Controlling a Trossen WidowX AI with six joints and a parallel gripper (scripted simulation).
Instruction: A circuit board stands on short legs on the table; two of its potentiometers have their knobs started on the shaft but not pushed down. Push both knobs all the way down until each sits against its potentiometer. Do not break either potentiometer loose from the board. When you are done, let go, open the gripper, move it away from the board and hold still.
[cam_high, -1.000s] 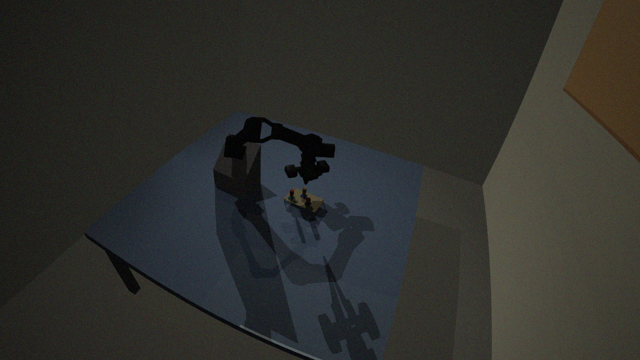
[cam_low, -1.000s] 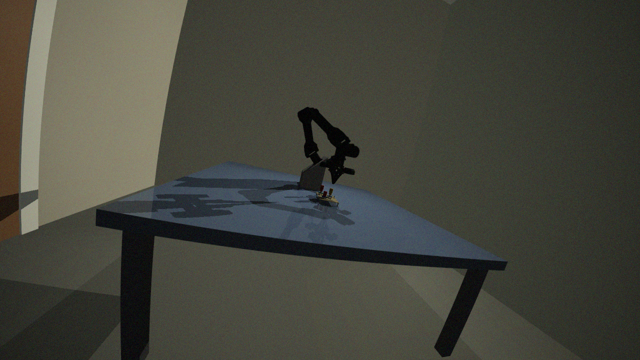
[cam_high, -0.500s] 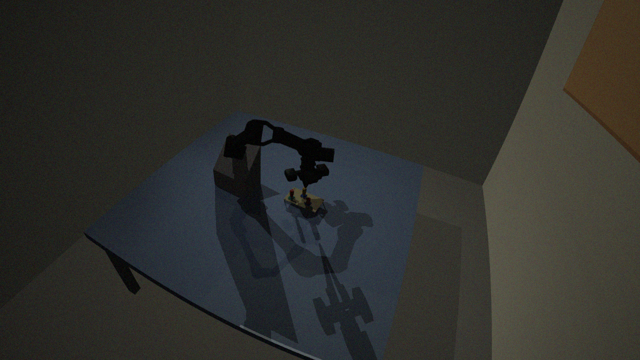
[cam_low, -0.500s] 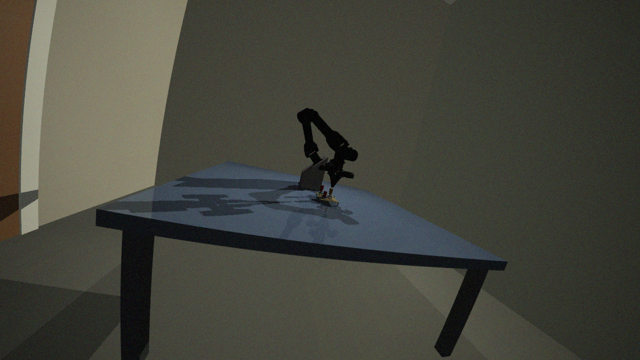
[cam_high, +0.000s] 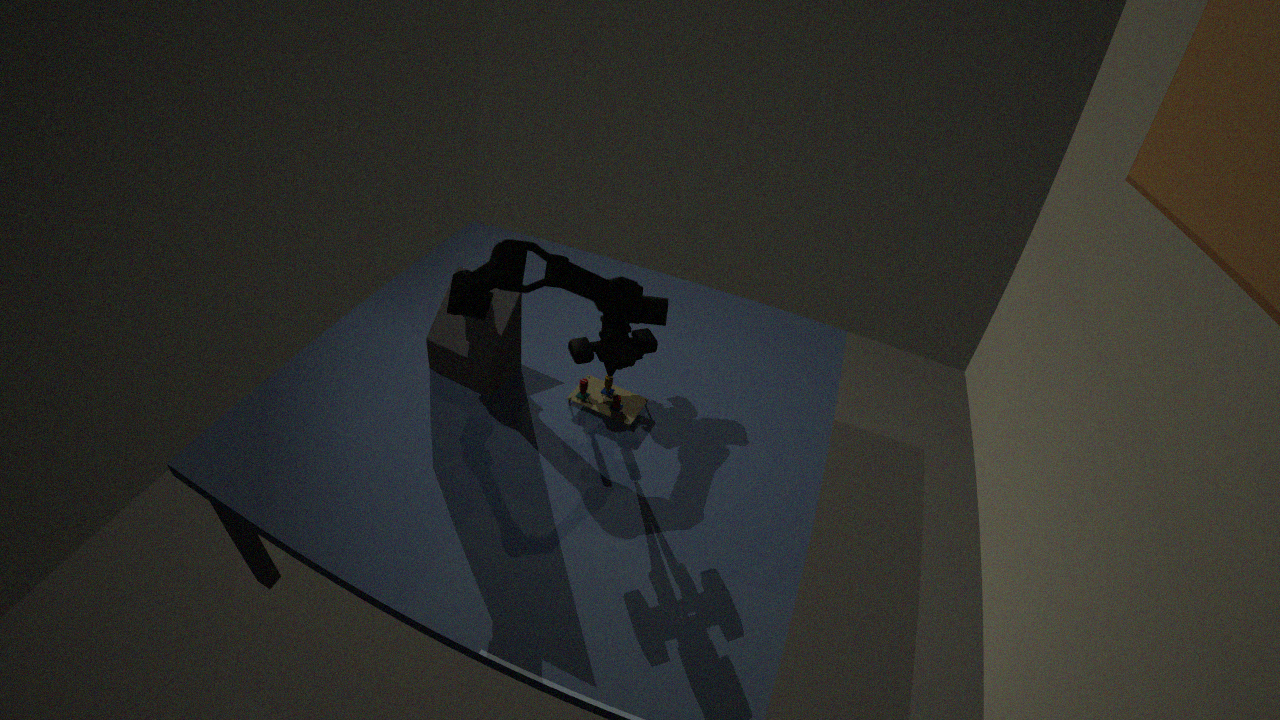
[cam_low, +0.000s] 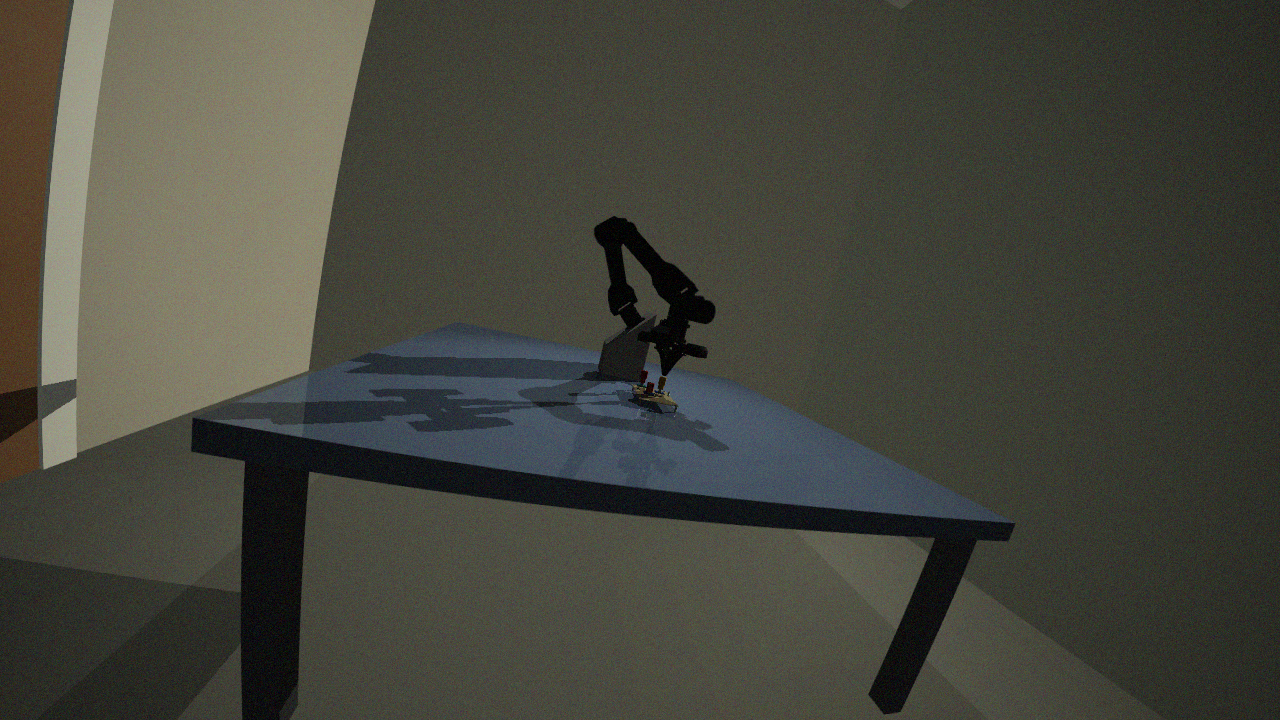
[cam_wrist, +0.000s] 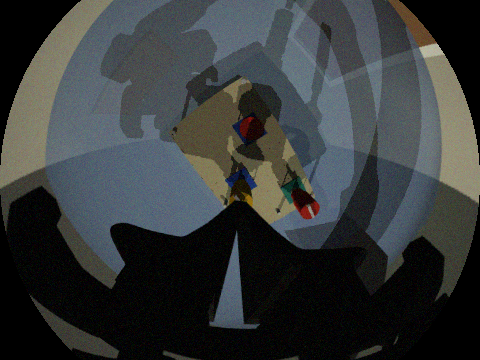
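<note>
Now: gripper tip 2 cm above the yellow knob. The rest, counted from my gripper tip: red knob (4 cm behind, 4 cm to the right, 2 cm below).
</note>
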